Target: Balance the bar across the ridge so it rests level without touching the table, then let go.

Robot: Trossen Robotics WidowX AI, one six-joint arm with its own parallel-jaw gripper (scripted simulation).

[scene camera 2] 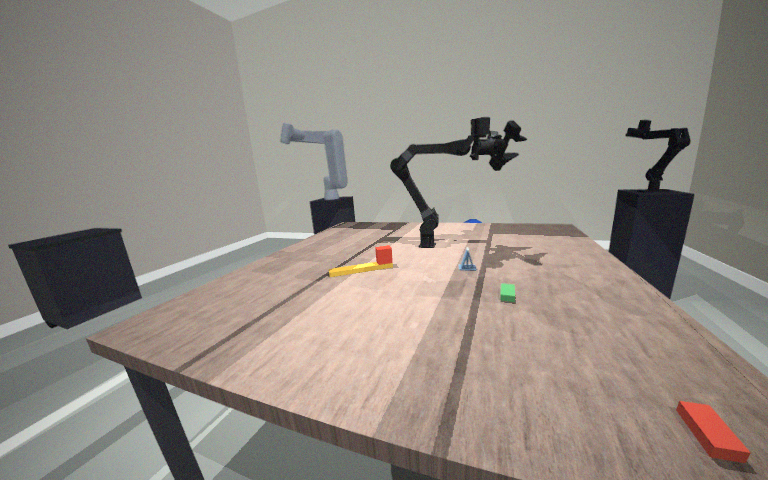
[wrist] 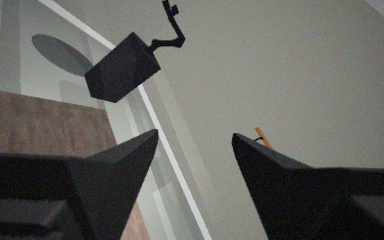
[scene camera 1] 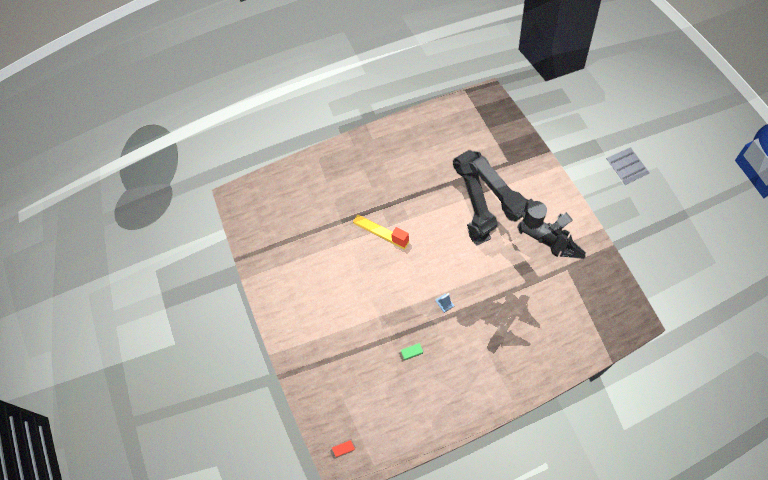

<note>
My gripper [scene camera 1: 585, 255] is open and holds nothing.
My gripper shows as well in scene camera 2 [scene camera 2: 522, 146] and in the wrist view [wrist: 195, 135].
</note>
